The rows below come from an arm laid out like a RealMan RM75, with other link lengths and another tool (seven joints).
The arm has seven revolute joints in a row. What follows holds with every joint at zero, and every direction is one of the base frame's.
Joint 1 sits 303.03 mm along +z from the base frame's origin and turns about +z.
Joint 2 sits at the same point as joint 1 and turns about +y.
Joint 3 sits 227.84 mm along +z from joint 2 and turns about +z.
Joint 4 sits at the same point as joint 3 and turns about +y.
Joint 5 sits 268.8 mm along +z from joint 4 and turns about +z.
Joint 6 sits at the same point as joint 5 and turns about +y.
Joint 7 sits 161.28 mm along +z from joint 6 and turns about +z.
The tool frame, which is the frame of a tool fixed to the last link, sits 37 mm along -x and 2 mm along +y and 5 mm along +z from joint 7; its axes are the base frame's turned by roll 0, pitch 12.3 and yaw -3.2 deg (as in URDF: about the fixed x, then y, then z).
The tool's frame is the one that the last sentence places.
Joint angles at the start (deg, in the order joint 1, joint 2, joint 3, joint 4, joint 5, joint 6, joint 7): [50.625, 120.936, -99.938, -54.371, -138.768, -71.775, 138.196]
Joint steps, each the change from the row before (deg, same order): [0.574, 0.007, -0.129, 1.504, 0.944, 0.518, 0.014]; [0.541, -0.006, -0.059, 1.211, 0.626, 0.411, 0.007]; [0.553, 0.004, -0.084, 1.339, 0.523, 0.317, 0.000]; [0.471, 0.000, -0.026, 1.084, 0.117, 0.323, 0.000]
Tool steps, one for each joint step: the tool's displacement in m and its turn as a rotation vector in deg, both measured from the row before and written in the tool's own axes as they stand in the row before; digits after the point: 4 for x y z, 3 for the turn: [0.0000, 0.0000, 0.0038, -0.753, -0.010, 0.498]; [0.0000, -0.0005, 0.0027, -0.447, 0.052, 0.368]; [0.0008, -0.0005, 0.0034, -0.486, 0.286, 0.380]; [0.0010, -0.0012, 0.0027, -0.105, 0.360, 0.282]
